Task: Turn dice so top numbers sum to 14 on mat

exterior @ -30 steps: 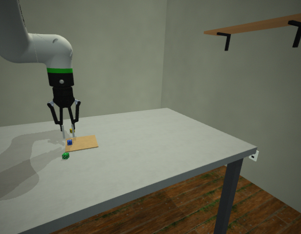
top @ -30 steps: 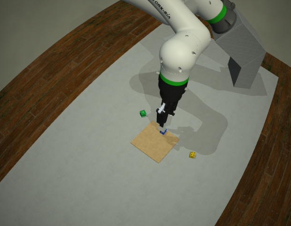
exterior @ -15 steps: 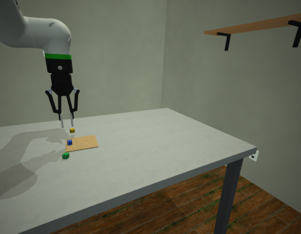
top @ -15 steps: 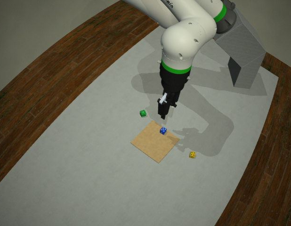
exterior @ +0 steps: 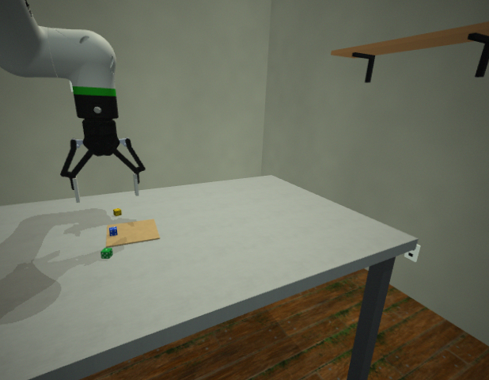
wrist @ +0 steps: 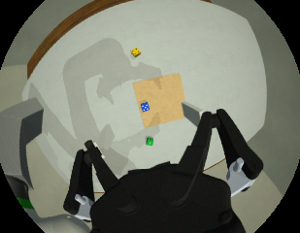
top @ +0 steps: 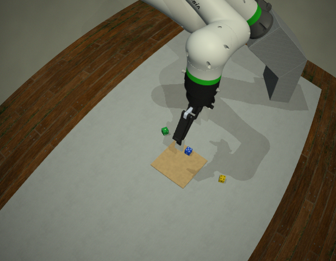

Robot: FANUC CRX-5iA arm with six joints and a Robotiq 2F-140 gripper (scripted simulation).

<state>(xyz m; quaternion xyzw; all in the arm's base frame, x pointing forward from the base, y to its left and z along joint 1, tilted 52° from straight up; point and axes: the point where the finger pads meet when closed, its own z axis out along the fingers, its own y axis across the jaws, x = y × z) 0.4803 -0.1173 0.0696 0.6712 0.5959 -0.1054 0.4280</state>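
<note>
Right now my hand is 14 cm to the right of the yellow die, 12 cm above it and 6 cm short of it. Also, from my hand: green die: 12 cm below, 10 cm to the right, 5 cm behind; tan mat: 13 cm below, 5 cm ahead, 1 cm to the right; blue die: 12 cm below.
</note>
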